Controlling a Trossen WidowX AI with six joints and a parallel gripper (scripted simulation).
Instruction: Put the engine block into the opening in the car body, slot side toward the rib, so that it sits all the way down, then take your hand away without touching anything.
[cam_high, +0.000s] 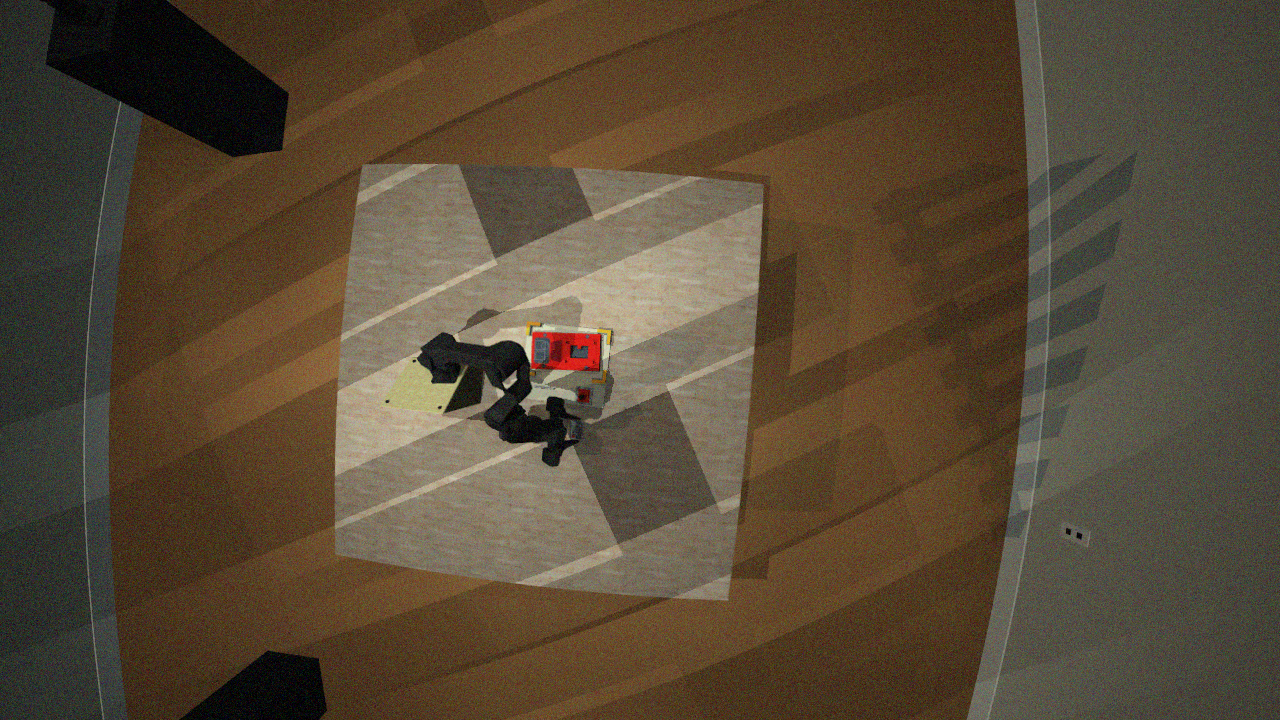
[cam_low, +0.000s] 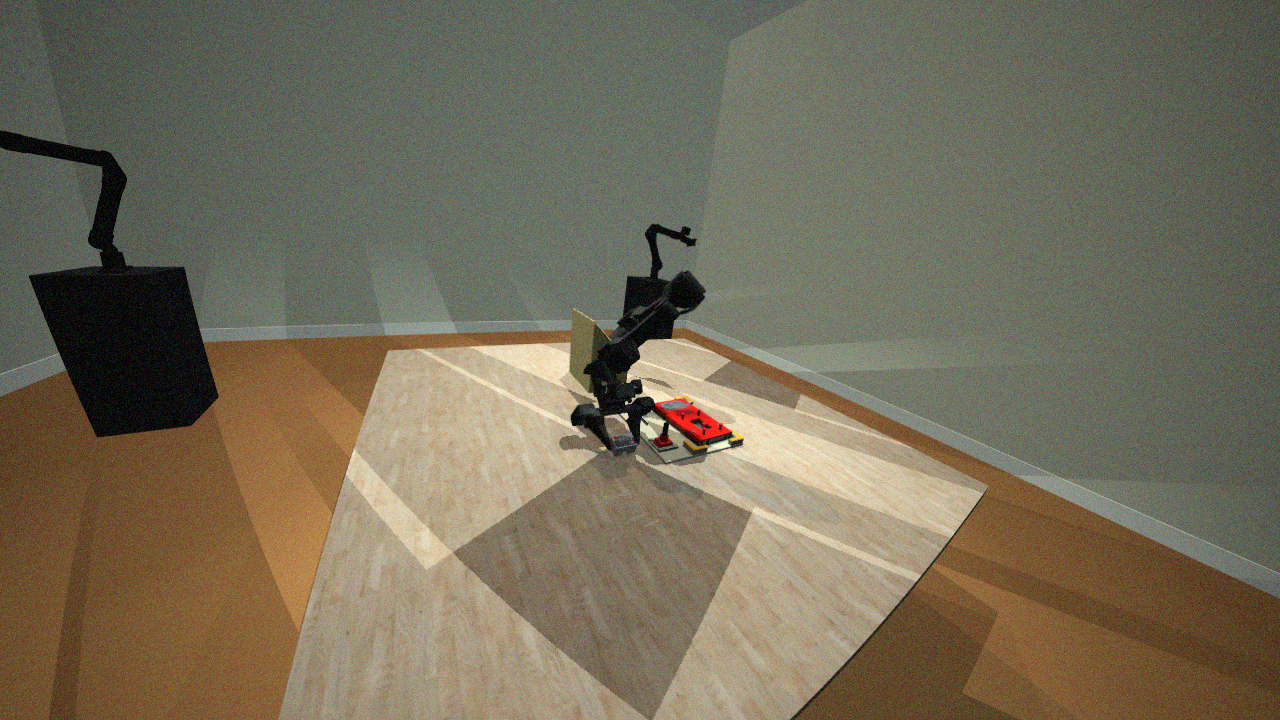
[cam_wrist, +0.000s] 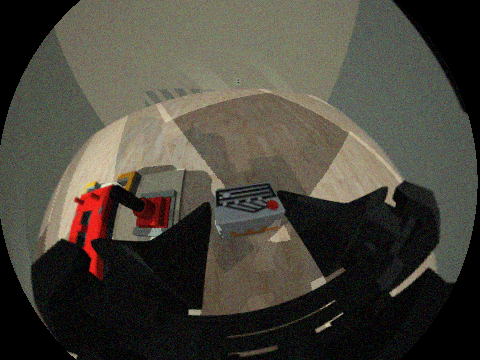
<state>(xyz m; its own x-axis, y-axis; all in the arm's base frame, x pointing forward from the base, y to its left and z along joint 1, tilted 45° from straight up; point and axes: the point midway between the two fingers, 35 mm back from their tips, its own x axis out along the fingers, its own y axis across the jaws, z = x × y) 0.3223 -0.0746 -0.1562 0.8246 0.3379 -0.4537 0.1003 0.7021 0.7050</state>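
Right now my gripper tip is 1 cm past the engine block.
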